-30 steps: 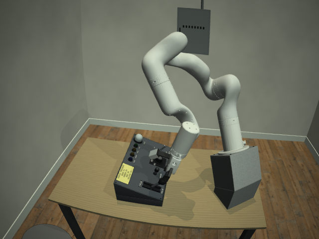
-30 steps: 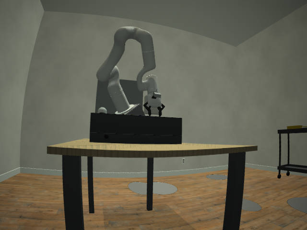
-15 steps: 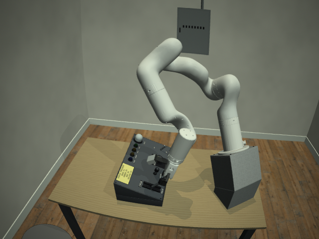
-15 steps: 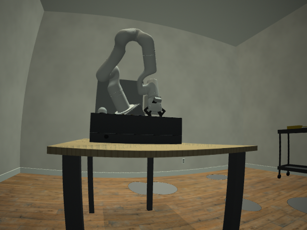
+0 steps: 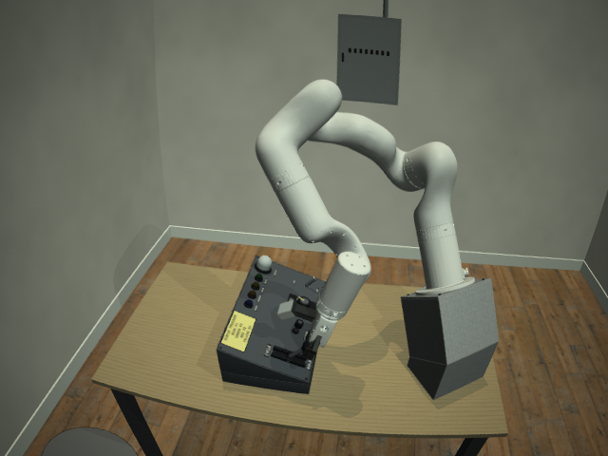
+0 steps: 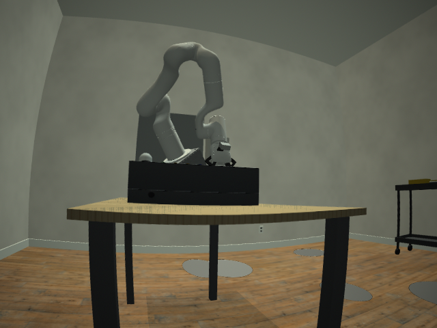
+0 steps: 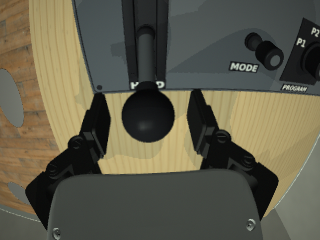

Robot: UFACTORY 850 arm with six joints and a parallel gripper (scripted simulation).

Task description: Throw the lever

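My hand is 30 mm short of the black ball-topped lever and 30 mm above it. The rest, counted from my hand: rotary selector 250 mm to the right, 50 mm ahead, 40 mm below; then dark console 180 mm to the right, 70 mm ahead, 60 mm below; then mode toggle 120 mm to the right, 50 mm ahead, 40 mm below.
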